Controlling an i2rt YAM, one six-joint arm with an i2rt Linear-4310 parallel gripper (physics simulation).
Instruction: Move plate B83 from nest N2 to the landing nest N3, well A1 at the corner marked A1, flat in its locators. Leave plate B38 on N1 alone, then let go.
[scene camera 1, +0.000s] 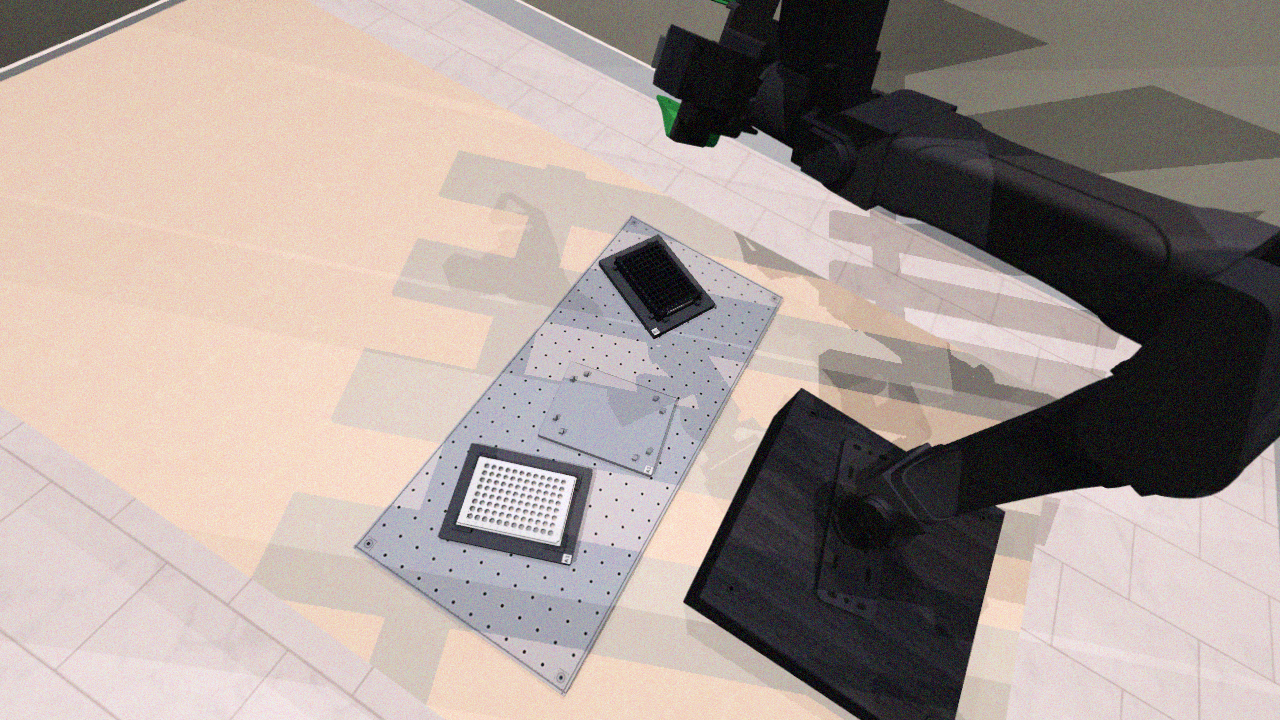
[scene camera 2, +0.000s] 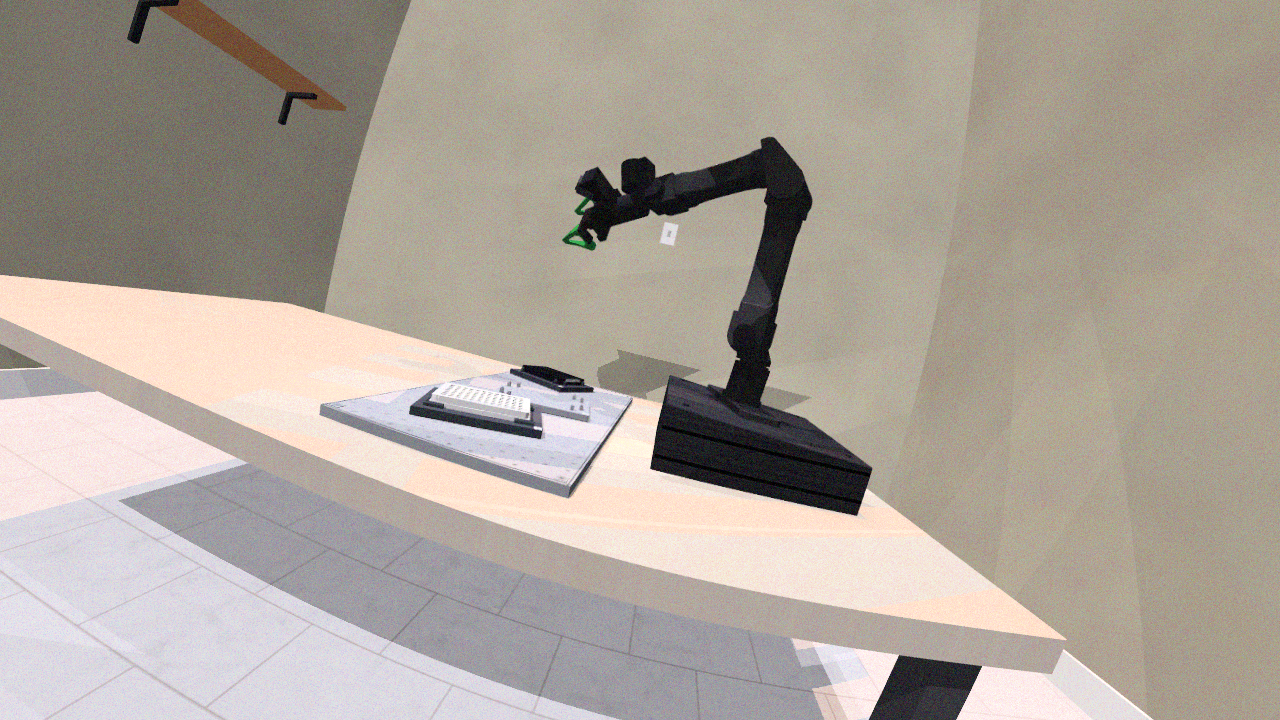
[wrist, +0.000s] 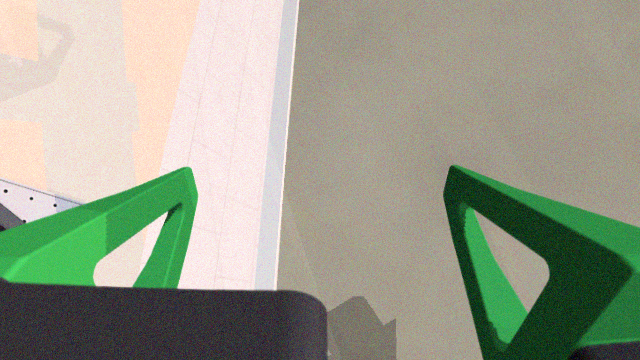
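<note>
My gripper (scene camera 1: 687, 50) (scene camera 2: 571, 224) (wrist: 320, 180) is open and empty, its green fingers wide apart, high above and beyond the far end of the perforated board. A white well plate (scene camera 1: 519, 501) (scene camera 2: 483, 401) lies in a dark nest (scene camera 1: 582, 512) (scene camera 2: 474, 422) at the near end. A black well plate (scene camera 1: 657, 275) (scene camera 2: 550, 373) lies in another dark nest (scene camera 1: 631, 293) at the far end. Between them is a clear nest (scene camera 1: 608, 420) (scene camera 2: 572, 412) with small locator posts and no plate. The plate and nest labels are too small to read.
The perforated board (scene camera 1: 501, 608) (scene camera 2: 375, 416) bears all three nests and lies on the light table (scene camera 1: 223, 313) (scene camera 2: 223, 349). The arm's black base block (scene camera 1: 760, 573) (scene camera 2: 760, 456) stands beside it. A wall shelf (scene camera 2: 250, 53) is at the upper left in scene camera 2.
</note>
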